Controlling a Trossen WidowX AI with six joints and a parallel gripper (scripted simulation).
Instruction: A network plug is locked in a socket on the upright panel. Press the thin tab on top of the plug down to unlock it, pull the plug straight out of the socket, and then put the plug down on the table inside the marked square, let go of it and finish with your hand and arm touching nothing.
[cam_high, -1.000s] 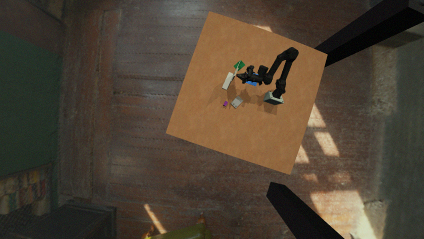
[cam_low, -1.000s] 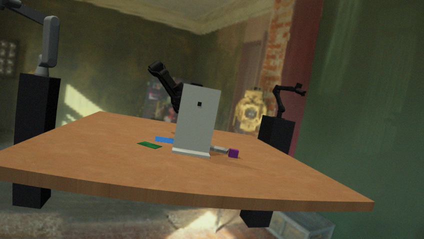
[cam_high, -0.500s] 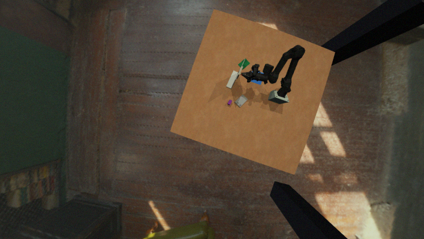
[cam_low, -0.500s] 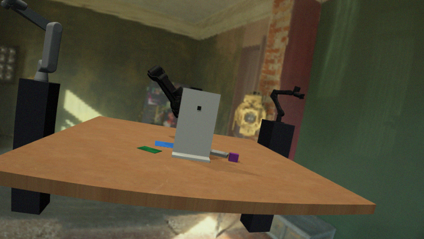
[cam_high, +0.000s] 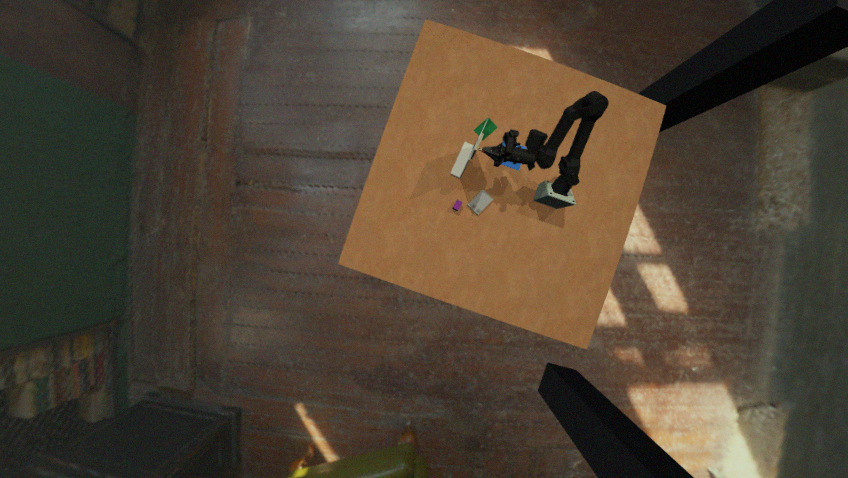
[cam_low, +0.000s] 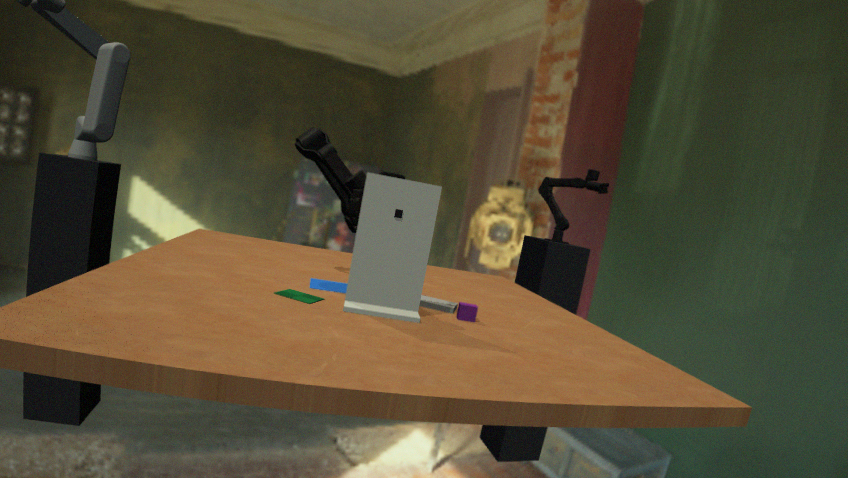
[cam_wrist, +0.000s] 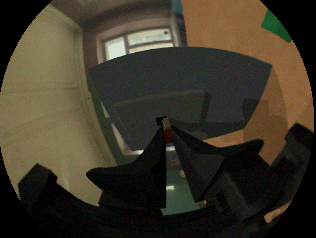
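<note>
Right now the blue marked square is 220 mm below my gripper tip, 160 mm behind it and 100 mm to the right of it. From my gripper tip the other things lie so: grey panel 90 mm below, 40 mm ahead; grey flat block 220 mm below, 160 mm to the left, 80 mm behind; orange-red plug right at my gripper tip.
</note>
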